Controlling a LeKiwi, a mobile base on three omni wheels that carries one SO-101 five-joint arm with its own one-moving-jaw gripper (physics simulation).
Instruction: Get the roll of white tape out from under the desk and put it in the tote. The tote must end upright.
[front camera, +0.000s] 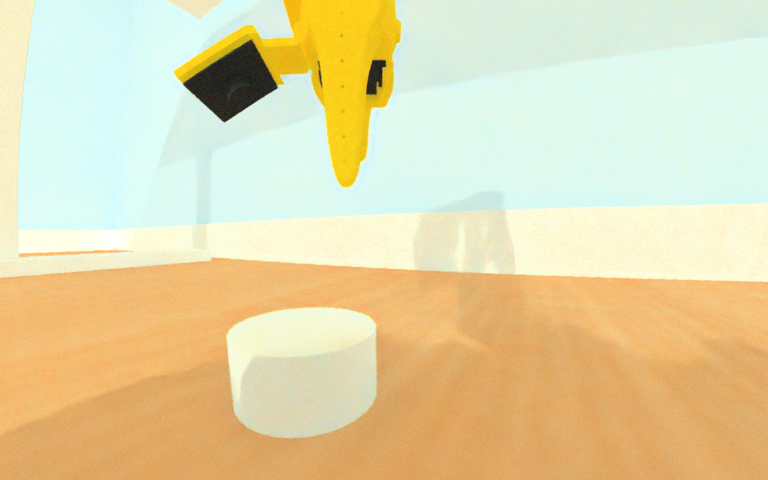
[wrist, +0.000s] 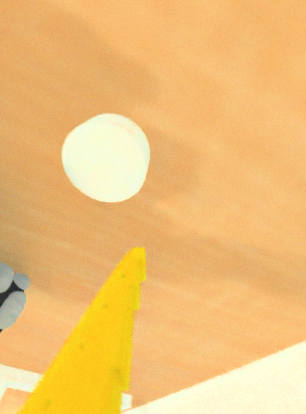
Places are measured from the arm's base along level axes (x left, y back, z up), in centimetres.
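Pixels of known places: hand, its tool point: (front camera: 346, 177) (wrist: 145, 259).
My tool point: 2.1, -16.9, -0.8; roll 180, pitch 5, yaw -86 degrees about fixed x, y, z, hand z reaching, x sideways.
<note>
Behind a point stands the place of what it marks, as x, y, z.
The roll of white tape (front camera: 301, 372) @(2.4, -11.4, -7.0) (wrist: 105, 157) @(3.7, -14.0, -6.6) lies flat on the orange floor, close in front of me. My yellow gripper (front camera: 346, 173) (wrist: 138, 260) hangs well above the floor, above and a little right of the roll, not touching it. In the wrist view only one notched jaw shows, so the gripper is open and empty; the roll lies beyond the jaw tip, up and to the left.
A pale wall with a white baseboard (front camera: 580, 242) @(-23.9, -38.2, -4.5) runs across the back. A thin pale post (front camera: 200, 208) @(55.7, -75.6, 4.6) and a low white ledge (front camera: 132, 258) @(48.5, -47.0, -7.3) stand at the back left. A grey base wheel (wrist: 9, 298) shows in the wrist view's left edge.
</note>
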